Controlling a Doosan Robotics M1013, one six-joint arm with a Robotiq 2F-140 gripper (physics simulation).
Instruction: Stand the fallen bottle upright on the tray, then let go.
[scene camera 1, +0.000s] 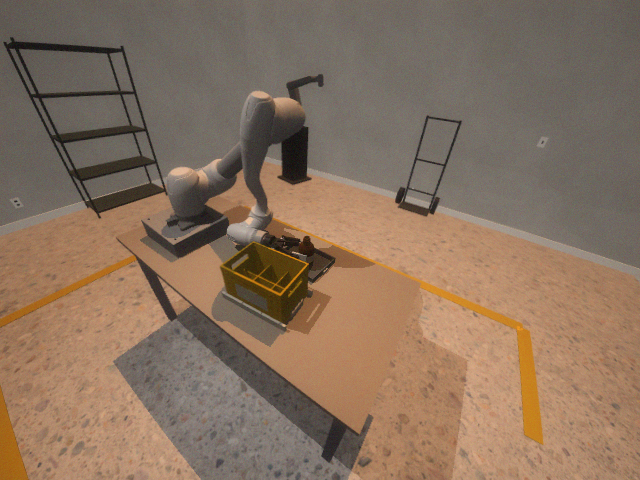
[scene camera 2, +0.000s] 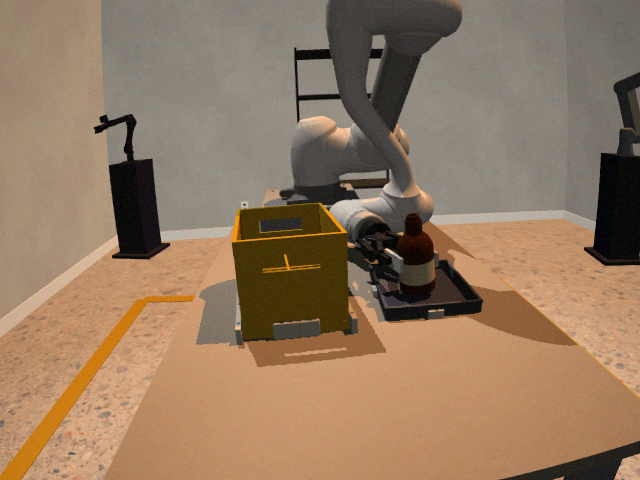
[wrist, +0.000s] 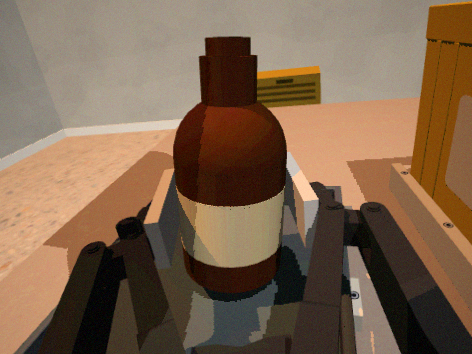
Labels:
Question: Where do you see a brown bottle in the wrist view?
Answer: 230, 152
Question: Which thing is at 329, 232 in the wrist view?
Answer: My gripper.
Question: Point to a brown bottle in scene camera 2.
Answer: At 416, 248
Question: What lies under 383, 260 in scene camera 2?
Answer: My gripper.

